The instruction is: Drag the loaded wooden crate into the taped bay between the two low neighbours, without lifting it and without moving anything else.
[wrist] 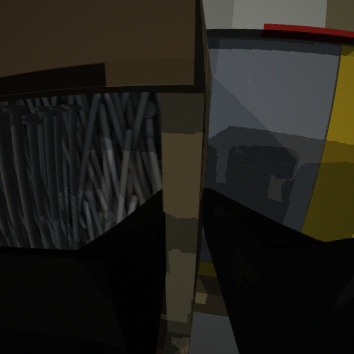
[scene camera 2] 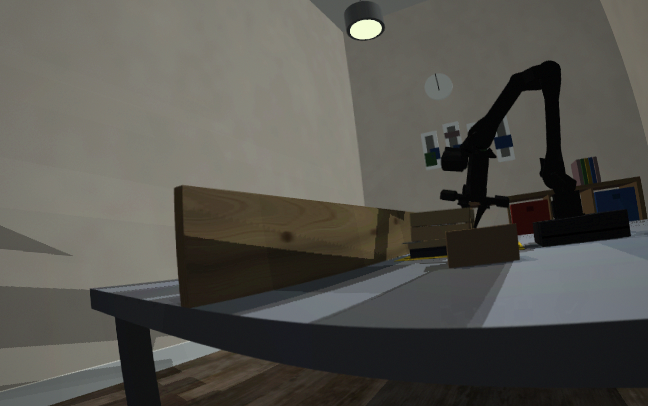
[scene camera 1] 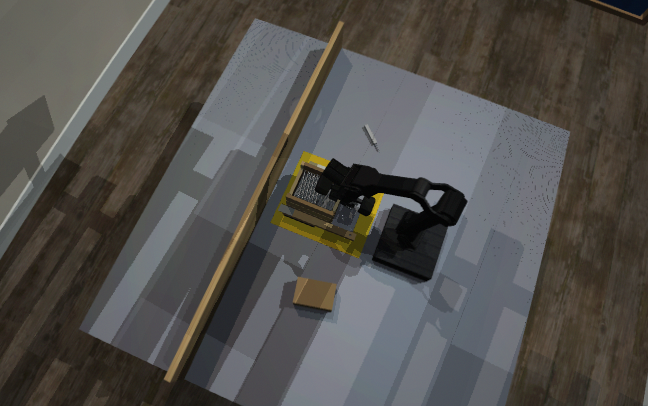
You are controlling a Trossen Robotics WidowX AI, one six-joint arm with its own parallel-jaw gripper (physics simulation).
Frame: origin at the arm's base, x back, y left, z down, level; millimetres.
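Seen in the pictures: gripper, fingertip midpoint: [wrist: 184, 197] [scene camera 1: 337, 200]; arm's base, origin of the base link: [scene camera 2: 569, 217] [scene camera 1: 408, 239].
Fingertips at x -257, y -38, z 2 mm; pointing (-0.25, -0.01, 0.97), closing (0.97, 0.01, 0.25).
Note:
Pixels of each thing's top centre, then the offset from my fingertips to it. "spot": a spot on its surface instead.
- wooden crate, middle of its top: [scene camera 2: 442, 210] [scene camera 1: 317, 187] dy +6, dx -71, dz -65 mm
- yellow tape outline, surface spot: [wrist: 327, 190] spot: dy +12, dx +93, dz +53 mm
- low neighbour with a wooden strip, middle of its top: [scene camera 2: 453, 237] [scene camera 1: 317, 221] dy +90, dx -36, dz +11 mm
- tan block, middle of its top: [scene camera 2: 478, 228] [scene camera 1: 314, 293] dy +306, dx +44, dz -6 mm
- thin white tool, middle of its top: [scene camera 1: 372, 137] dy -284, dx +27, dz +42 mm
The wooden crate [scene camera 1: 309, 209] [scene camera 2: 440, 226] [wrist: 184, 175], loaded with grey nails [scene camera 1: 311, 186] [wrist: 120, 165], stands upright inside the yellow tape outline [scene camera 1: 364, 240] [wrist: 327, 190]. It is towards the outline's left part in the first scene view, with bare table between it and the right strip. My gripper [scene camera 1: 338, 204] [scene camera 2: 476, 225] [wrist: 184, 197] is shut on the crate's right wall, one finger inside and one outside. A low neighbour with a wooden strip [scene camera 1: 317, 226] lies along the crate's near side; whether they touch is unclear. The arm hides much of the far side.
A long upright board [scene camera 1: 240, 232] [scene camera 2: 280, 235] runs close behind the crate's left end. A tan block [scene camera 1: 314, 294] [scene camera 2: 483, 245] stands nearer the front. A thin white tool [scene camera 1: 370, 136] lies beyond the tape. A red strip [wrist: 310, 31] shows in the wrist view.

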